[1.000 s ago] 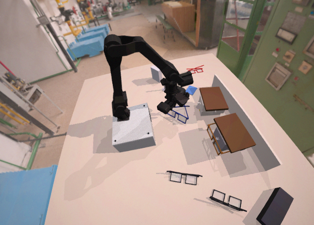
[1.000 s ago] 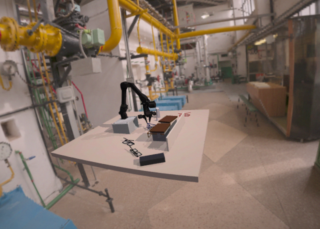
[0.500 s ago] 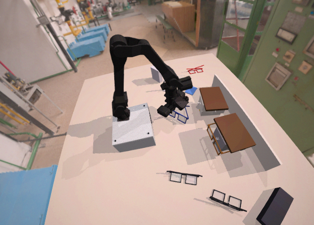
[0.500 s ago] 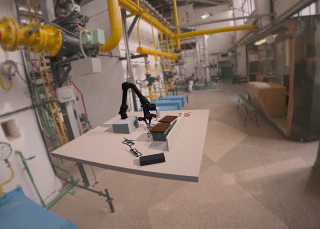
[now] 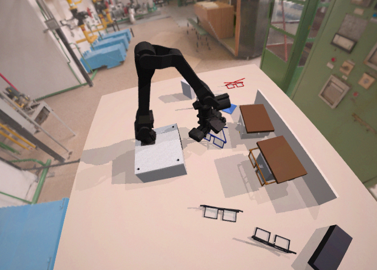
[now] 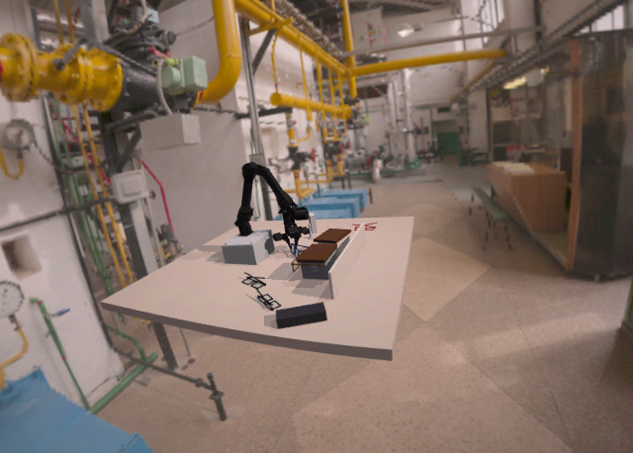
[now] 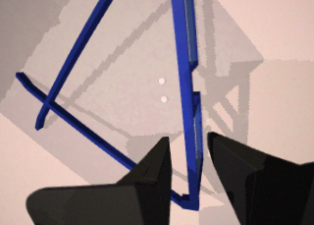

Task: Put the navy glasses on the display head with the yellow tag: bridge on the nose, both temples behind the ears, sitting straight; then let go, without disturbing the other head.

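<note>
My gripper tip is 2 cm past the white peg stand and 23 cm to the right of it. The rest, counted from my gripper tip: back panel: 36 cm ahead, 9 cm to the right, 4 cm above; blue card: 16 cm ahead, 19 cm to the left, 2 cm below; dark box: 35 cm ahead, 53 cm to the right.
</note>
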